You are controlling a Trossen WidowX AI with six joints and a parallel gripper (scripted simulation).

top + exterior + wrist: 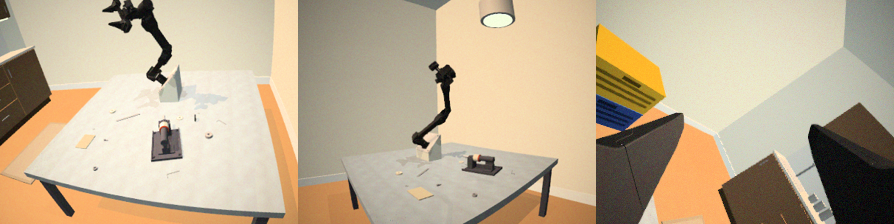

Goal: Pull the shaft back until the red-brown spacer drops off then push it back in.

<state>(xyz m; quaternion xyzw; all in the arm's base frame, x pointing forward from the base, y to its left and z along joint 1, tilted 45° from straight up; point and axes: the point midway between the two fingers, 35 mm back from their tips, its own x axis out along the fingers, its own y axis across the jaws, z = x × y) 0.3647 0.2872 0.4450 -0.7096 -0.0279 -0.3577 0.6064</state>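
Now: gripper tip 570 mm above the pale spacer, 210 mm to the right of it and 90 mm short of it. From my gripper tip the other things lie so: tan card 640 mm below, 270 mm to the right, 140 mm ahead; then thin rod 650 mm below, 110 mm behind, 80 mm to the right; then white spacer 570 mm below, 210 mm to the left, 110 mm ahead.
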